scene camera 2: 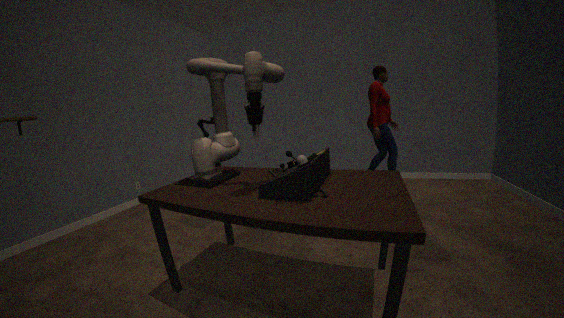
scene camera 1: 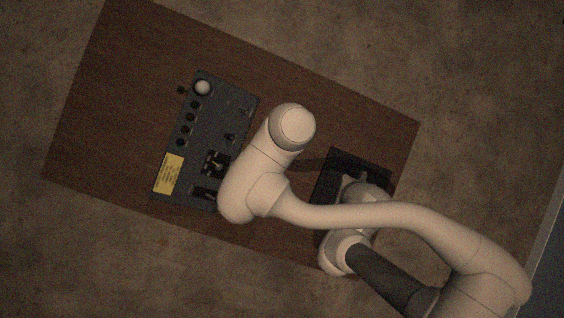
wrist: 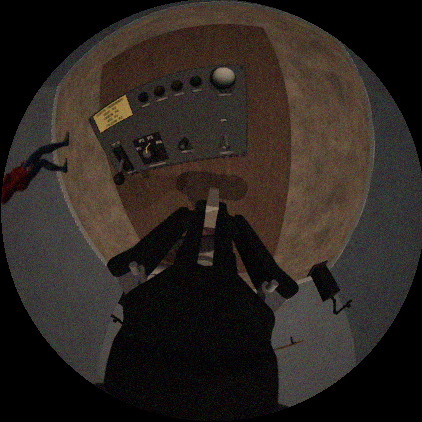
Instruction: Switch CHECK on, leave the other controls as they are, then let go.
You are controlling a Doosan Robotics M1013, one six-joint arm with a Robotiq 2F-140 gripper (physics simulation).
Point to a sloped control panel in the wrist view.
200, 104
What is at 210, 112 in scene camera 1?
A sloped control panel.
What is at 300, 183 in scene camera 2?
A sloped control panel.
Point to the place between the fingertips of my gripper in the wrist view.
At 212, 196
